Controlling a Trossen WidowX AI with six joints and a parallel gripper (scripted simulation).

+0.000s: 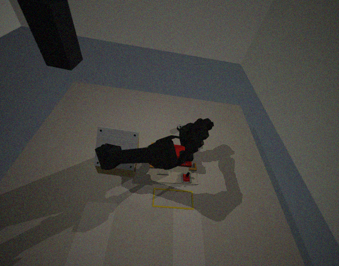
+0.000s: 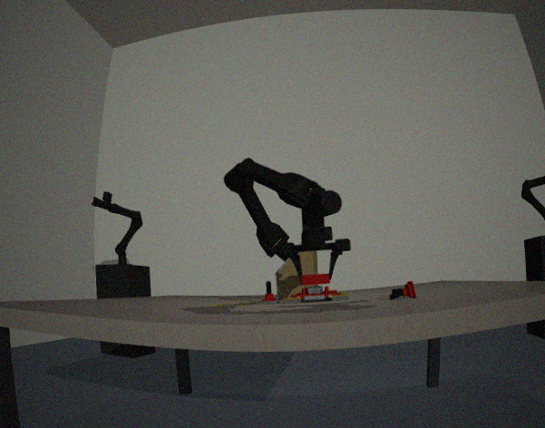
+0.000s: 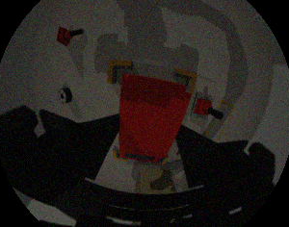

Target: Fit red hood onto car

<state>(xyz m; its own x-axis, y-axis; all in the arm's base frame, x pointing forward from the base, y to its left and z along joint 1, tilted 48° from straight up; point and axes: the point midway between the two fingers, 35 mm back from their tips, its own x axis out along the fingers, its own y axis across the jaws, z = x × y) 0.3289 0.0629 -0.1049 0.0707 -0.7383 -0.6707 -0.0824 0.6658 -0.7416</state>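
The red hood lies 1 cm above my gripper tip. Also, from my gripper tip: grey wheel: 22 cm to the left, 5 cm below, 2 cm behind.
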